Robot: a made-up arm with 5 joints.
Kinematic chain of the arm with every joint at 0, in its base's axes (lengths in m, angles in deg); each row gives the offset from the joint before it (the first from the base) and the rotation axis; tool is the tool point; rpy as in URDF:
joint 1: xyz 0.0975 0 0.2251 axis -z
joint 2: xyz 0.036 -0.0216 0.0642 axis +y
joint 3: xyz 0.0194 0 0.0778 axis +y
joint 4: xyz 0.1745 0 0.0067 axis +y
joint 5: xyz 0.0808 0.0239 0 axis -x
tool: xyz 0 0 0 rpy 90 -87.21 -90
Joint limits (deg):
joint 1: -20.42..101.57
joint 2: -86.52..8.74
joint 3: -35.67..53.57
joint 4: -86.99..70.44
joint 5: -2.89..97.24
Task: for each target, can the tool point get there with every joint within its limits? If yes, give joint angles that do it. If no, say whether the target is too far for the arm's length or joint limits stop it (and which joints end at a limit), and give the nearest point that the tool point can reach.
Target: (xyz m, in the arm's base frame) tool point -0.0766 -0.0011 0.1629
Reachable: no: joint limits stop it (at a limit: joint 1, joint 2, joint 3, joint 4) | nearest point 0.0799 -0.0976 0.1525 | short by 0.184 m
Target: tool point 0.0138 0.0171 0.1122
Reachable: no: joint limits stop it (at a limit: joint 1, joint 2, joint 3, joint 4) | nearest point 0.0799 -0.0976 0.1525 | short by 0.138 m
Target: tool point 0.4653 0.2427 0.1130
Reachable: no: too far | nearest point 0.3565 0.0989 0.2181 | short by 0.209 m
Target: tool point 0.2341 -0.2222 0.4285
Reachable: yes | joints 58.92 -10.64 15.31 -60.24 30.98
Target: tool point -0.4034 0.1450 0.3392
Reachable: no: too far | nearest point -0.1103 0.0601 0.4336 | short by 0.319 m
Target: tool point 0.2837 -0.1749 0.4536
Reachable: yes | joints 43.73 -22.76 14.86 -34.46 84.86
